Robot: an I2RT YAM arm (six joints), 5 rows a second.
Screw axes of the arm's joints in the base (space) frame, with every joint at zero. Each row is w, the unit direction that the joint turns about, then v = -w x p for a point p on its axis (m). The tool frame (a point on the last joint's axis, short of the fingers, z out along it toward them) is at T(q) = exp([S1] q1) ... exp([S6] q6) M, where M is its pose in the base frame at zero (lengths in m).
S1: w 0 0 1 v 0 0 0
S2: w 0 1 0 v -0.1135 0 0.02
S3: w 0 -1 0 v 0.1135 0 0.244
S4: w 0 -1 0 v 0.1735 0 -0.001
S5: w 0 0 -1 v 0 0.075 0
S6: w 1 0 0 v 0 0.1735 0
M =
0 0 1 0.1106
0 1 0 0
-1 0 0 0.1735
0 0 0 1
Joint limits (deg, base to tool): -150..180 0..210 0..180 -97..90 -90..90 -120..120
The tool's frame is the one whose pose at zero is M.
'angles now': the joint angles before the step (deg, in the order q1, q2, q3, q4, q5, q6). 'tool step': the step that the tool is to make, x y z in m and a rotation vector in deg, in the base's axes. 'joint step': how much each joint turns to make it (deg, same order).
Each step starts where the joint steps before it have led.
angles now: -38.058, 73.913, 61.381, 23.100, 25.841, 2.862
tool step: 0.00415, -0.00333, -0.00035, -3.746, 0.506, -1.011
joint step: 0.020, 1.524, -0.439, 5.536, 0.310, -3.790
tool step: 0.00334, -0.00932, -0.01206, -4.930, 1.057, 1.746
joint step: -1.391, 2.438, -2.512, 8.757, -4.261, -3.793
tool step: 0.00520, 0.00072, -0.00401, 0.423, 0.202, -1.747
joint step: 0.958, 0.968, -0.048, 0.866, 2.636, -0.694
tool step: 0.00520, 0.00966, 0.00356, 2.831, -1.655, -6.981
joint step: 2.955, -0.070, 1.157, -1.671, 10.456, 0.123
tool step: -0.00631, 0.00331, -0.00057, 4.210, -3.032, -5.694
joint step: 0.479, -1.391, -0.034, -3.941, 7.372, 4.196
